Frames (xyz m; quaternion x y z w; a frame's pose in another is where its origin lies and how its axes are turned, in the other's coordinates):
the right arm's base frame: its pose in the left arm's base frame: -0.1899 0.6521 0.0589 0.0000 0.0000 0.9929 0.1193
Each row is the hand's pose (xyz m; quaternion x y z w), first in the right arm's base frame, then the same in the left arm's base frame.
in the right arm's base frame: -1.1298 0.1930 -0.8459 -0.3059 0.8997 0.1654 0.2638
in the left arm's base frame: 0.8620 0.1970 -0.7870 0.9298 0.1964 -0.2817 0.1327
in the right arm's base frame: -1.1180 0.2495 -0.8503 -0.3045 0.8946 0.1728 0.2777
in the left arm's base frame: 0.8372 0.1449 -0.7914 0.9245 0.1956 -0.2963 0.1384
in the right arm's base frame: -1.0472 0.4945 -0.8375 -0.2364 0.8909 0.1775 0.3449
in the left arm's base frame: 0.7104 -0.0764 -0.7786 0.9127 0.1284 -0.3636 0.1351
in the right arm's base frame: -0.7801 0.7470 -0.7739 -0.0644 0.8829 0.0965 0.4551
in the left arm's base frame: 0.3910 -0.2584 -0.7150 0.8842 -0.0414 -0.4633 0.0415
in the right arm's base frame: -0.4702 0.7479 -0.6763 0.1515 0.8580 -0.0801 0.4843
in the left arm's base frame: 0.0897 -0.1859 -0.6174 -0.8338 0.2528 0.4713 0.1373
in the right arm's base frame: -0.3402 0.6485 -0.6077 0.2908 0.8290 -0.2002 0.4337
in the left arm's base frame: -0.0130 -0.0585 -0.5488 -0.7884 0.3876 0.4067 0.2505
